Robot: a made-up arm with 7 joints. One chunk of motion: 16 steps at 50 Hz.
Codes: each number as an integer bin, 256 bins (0 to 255) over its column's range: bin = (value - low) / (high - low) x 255, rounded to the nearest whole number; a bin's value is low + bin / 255 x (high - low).
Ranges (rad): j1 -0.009..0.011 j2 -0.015..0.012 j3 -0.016..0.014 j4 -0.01..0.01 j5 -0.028..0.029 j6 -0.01..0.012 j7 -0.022..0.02
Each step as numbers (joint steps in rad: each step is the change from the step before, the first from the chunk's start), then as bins.
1 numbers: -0.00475 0.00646 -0.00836 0.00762 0.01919 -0.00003 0.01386
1 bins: 54 203 65 225 211 116 218
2 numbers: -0.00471 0.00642 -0.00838 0.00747 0.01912 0.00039 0.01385
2 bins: 55 202 65 223 211 120 218
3 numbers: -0.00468 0.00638 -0.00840 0.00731 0.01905 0.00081 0.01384
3 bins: 55 202 65 221 210 125 218
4 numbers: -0.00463 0.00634 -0.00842 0.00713 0.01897 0.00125 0.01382
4 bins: 56 202 64 218 210 130 217
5 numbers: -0.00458 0.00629 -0.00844 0.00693 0.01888 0.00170 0.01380
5 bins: 56 201 64 216 210 136 217
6 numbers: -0.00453 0.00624 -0.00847 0.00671 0.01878 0.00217 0.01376
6 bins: 57 201 64 213 209 141 217
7 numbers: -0.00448 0.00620 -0.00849 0.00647 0.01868 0.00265 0.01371
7 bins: 58 200 64 210 209 147 217
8 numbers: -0.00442 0.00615 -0.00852 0.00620 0.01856 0.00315 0.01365
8 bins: 58 200 64 207 208 152 216
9 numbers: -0.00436 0.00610 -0.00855 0.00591 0.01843 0.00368 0.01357
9 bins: 59 199 63 203 208 159 216
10 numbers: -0.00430 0.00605 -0.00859 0.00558 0.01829 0.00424 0.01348
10 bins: 60 199 63 199 207 165 215
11 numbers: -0.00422 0.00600 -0.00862 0.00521 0.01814 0.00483 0.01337
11 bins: 61 198 63 194 206 172 215
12 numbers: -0.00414 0.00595 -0.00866 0.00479 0.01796 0.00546 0.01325
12 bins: 62 198 62 189 206 179 214
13 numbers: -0.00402 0.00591 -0.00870 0.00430 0.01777 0.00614 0.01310
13 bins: 63 197 62 182 205 187 213
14 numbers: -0.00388 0.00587 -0.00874 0.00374 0.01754 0.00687 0.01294
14 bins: 65 197 62 175 204 196 212
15 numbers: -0.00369 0.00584 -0.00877 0.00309 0.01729 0.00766 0.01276
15 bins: 68 197 61 167 203 205 211
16 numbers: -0.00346 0.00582 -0.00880 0.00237 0.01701 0.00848 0.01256
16 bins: 71 197 61 158 201 214 210
